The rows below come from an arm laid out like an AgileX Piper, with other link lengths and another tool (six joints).
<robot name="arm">
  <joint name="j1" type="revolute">
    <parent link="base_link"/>
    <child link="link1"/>
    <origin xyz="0 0 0.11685"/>
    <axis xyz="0 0 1"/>
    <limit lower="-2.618" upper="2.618"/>
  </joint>
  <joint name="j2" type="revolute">
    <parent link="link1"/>
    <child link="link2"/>
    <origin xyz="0 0 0"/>
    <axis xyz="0 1 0"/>
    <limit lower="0" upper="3.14"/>
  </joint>
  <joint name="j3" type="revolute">
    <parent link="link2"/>
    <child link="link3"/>
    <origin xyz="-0.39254 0 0.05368"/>
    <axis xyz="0 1 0"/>
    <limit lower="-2.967" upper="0"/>
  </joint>
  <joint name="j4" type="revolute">
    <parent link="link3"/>
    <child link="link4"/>
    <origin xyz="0.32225 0 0.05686"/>
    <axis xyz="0.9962 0 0.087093"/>
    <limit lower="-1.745" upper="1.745"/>
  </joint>
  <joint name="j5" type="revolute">
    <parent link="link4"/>
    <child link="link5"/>
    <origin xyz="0 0 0"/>
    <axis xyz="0 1 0"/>
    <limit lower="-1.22" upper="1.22"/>
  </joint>
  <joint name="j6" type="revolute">
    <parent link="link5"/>
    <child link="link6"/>
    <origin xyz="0.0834 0 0.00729"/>
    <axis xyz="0.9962 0 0.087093"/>
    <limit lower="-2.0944" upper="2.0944"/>
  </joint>
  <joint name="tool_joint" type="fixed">
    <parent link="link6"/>
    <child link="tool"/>
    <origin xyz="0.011 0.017 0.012" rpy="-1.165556 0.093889 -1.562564"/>
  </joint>
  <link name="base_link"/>
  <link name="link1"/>
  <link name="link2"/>
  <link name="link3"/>
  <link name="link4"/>
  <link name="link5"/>
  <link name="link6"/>
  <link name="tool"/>
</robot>
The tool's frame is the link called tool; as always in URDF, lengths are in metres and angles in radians.
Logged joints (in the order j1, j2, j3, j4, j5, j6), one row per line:
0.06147 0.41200 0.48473 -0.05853 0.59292 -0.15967
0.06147 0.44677 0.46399 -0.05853 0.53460 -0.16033
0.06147 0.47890 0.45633 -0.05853 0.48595 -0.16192
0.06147 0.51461 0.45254 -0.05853 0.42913 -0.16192
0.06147 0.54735 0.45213 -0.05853 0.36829 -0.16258
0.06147 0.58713 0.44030 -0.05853 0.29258 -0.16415
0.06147 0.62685 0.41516 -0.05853 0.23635 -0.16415
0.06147 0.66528 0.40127 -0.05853 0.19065 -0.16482
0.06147 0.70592 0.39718 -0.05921 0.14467 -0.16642
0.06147 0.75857 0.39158 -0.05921 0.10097 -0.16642
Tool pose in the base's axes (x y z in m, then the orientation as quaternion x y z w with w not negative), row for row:
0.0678 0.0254 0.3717 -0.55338 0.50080 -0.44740 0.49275
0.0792 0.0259 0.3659 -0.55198 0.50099 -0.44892 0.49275
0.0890 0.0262 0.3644 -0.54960 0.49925 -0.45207 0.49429
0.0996 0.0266 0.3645 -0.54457 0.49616 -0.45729 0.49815
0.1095 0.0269 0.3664 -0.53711 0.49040 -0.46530 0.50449
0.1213 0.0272 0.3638 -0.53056 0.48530 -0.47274 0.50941
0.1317 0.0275 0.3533 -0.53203 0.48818 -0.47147 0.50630
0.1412 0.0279 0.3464 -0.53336 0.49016 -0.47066 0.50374
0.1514 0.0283 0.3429 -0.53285 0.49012 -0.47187 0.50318
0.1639 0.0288 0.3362 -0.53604 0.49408 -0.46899 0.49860
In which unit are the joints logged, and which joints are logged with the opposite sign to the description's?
The joints are logged in radians. Opposite sign: j3, j4.
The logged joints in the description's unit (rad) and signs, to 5 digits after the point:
0.06147 0.41200 -0.48473 0.05853 0.59292 -0.15967
0.06147 0.44677 -0.46399 0.05853 0.53460 -0.16033
0.06147 0.47890 -0.45633 0.05853 0.48595 -0.16192
0.06147 0.51461 -0.45254 0.05853 0.42913 -0.16192
0.06147 0.54735 -0.45213 0.05853 0.36829 -0.16258
0.06147 0.58713 -0.44030 0.05853 0.29258 -0.16415
0.06147 0.62685 -0.41516 0.05853 0.23635 -0.16415
0.06147 0.66528 -0.40127 0.05853 0.19065 -0.16482
0.06147 0.70592 -0.39718 0.05921 0.14467 -0.16642
0.06147 0.75857 -0.39158 0.05921 0.10097 -0.16642

